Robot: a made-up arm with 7 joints.
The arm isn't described. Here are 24 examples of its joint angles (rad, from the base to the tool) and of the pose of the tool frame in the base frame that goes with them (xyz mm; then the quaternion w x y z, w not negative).
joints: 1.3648 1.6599 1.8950 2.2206 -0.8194 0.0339 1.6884
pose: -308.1 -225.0 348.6 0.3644 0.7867 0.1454 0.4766
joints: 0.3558 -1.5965 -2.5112 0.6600 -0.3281 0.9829 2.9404
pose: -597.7 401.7 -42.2 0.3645 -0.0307 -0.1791 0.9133
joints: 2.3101 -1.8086 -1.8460 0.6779 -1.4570 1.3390 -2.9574
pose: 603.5 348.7 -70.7 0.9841 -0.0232 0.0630 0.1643
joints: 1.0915 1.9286 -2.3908 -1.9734 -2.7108 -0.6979 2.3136
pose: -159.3 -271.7 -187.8 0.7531 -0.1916 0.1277 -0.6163
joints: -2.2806 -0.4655 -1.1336 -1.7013 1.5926 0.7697 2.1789
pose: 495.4 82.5 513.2 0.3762 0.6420 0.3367 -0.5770
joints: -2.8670 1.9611 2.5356 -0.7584 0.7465 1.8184 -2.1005
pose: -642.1 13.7 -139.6 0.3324 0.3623 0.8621 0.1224
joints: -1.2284 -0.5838 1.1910 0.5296 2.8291 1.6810 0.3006
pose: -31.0 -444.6 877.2 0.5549 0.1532 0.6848 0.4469
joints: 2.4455 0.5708 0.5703 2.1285 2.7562 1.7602 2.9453
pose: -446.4 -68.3 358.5 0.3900 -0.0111 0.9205 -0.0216
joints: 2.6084 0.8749 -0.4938 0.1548 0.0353 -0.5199 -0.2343
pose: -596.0 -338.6 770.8 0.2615 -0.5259 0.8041 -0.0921
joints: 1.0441 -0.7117 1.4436 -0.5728 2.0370 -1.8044 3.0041
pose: -94.5 459.2 818.6 0.2932 -0.6305 0.6484 0.3099
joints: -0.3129 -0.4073 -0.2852 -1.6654 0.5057 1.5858 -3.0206
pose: -418.0 -315.7 533.5 0.1446 -0.2877 0.9120 0.2540
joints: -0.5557 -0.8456 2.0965 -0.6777 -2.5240 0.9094 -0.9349
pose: -483.1 -10.6 841.4 0.2575 0.7131 0.5751 -0.3073
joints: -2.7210 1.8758 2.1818 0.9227 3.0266 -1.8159 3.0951
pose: -427.2 489.8 248.2 0.2924 0.7116 -0.4401 -0.4630
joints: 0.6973 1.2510 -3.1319 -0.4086 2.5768 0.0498 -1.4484
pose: 661.9 -544.8 322.2 0.7321 -0.5184 -0.4074 0.1714
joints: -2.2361 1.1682 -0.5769 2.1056 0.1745 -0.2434 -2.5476
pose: -360.7 136.4 0.6 0.0305 -0.2461 -0.1563 -0.9561
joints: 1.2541 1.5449 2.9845 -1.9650 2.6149 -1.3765 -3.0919
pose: 132.2 -336.4 -139.6 0.5935 -0.3789 -0.2797 -0.6527
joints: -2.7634 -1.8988 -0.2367 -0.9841 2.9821 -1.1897 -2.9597
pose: 576.0 -145.5 -258.0 0.7222 -0.1567 -0.6276 -0.2449
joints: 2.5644 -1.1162 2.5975 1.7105 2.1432 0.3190 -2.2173
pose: 320.6 455.9 34.8 0.2734 0.1861 0.2037 -0.9215
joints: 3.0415 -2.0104 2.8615 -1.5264 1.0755 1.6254 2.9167
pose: 587.7 -125.7 312.1 0.7530 -0.2948 -0.4123 -0.4197
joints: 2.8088 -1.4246 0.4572 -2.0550 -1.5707 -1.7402 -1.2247
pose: 300.4 72.4 -48.5 0.1002 -0.0480 0.5953 -0.7958
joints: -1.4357 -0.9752 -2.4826 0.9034 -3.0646 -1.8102 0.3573
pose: -286.5 -569.7 349.7 0.5498 0.0997 0.3453 -0.7540
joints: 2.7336 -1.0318 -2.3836 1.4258 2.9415 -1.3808 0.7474
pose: 543.9 -45.0 189.6 0.9244 -0.1028 0.3048 0.2050
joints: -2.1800 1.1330 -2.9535 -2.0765 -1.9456 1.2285 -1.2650
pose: -71.1 338.5 38.5 0.6453 0.4225 -0.4909 -0.4050
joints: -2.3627 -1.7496 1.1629 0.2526 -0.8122 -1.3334 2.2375
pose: 614.0 -501.1 28.7 0.6342 -0.1070 0.1412 0.7526
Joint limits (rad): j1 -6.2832..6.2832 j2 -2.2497..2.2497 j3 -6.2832..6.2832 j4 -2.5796..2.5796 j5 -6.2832..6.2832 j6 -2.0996..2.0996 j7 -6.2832..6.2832
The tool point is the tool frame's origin. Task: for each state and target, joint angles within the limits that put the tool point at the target. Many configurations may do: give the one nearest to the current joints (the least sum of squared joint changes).
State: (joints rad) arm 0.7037 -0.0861 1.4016 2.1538 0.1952 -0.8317 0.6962
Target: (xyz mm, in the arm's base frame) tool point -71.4 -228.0 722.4
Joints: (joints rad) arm 0.6830 -0.6064 0.5705 1.9308 0.3416 -1.0429 0.6962
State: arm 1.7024 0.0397 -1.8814 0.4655 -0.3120 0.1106 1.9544
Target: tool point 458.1 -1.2 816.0
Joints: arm 2.1278 -0.2430 -1.8292 1.0797 -0.3015 0.1970 1.9544
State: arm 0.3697 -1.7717 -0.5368 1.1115 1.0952 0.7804 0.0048
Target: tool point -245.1 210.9 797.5
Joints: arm 0.4085 -1.2105 -0.4190 1.3506 1.0726 0.7867 0.0048
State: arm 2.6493 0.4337 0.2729 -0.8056 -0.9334 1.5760 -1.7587
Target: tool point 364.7 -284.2 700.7
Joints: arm 3.2649 -0.2595 0.5680 -1.3379 -1.0856 1.4441 -1.7587
